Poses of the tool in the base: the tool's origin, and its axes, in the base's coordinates. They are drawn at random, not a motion.
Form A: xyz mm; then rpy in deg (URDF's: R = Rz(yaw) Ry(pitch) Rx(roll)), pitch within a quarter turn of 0, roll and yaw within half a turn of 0.
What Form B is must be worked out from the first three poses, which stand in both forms.
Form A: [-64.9, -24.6, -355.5, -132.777, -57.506, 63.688]
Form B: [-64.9, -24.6, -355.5, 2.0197, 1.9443, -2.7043]
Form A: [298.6, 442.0, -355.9, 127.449, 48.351, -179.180]
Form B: [298.6, 442.0, -355.9, 1.0653, 1.9868, 0.6148]
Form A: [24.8, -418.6, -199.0, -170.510, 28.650, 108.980]
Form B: [24.8, -418.6, -199.0, -1.5750, 2.6171, -0.2931]
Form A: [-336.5, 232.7, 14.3, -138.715, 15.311, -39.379]
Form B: [-336.5, 232.7, 14.3, 1.1756, 2.3815, -1.1775]
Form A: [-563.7, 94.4, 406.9, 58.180, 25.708, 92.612]
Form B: [-563.7, 94.4, 406.9, 0.3085, 1.0758, 1.0553]
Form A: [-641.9, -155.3, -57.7, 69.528, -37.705, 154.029]
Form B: [-641.9, -155.3, -57.7, 0.8930, 1.2904, 2.2607]
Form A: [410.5, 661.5, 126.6, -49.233, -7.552, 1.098]
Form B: [410.5, 661.5, 126.6, 1.7028, 0.8667, -1.7441]
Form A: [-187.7, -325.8, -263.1, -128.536, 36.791, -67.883]
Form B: [-187.7, -325.8, -263.1, 0.8311, 2.0931, -0.8079]
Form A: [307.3, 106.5, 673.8, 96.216, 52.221, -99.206]
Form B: [307.3, 106.5, 673.8, 2.8950, 1.6372, 0.6565]
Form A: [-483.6, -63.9, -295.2, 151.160, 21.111, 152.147]
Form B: [-483.6, -63.9, -295.2, 0.5054, 2.5273, 0.8958]
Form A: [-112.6, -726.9, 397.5, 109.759, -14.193, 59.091]
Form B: [-112.6, -726.9, 397.5, -0.4516, 1.9047, 1.8333]
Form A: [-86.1, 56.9, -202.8, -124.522, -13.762, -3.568]
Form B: [-86.1, 56.9, -202.8, 1.3463, 2.1537, -1.8597]
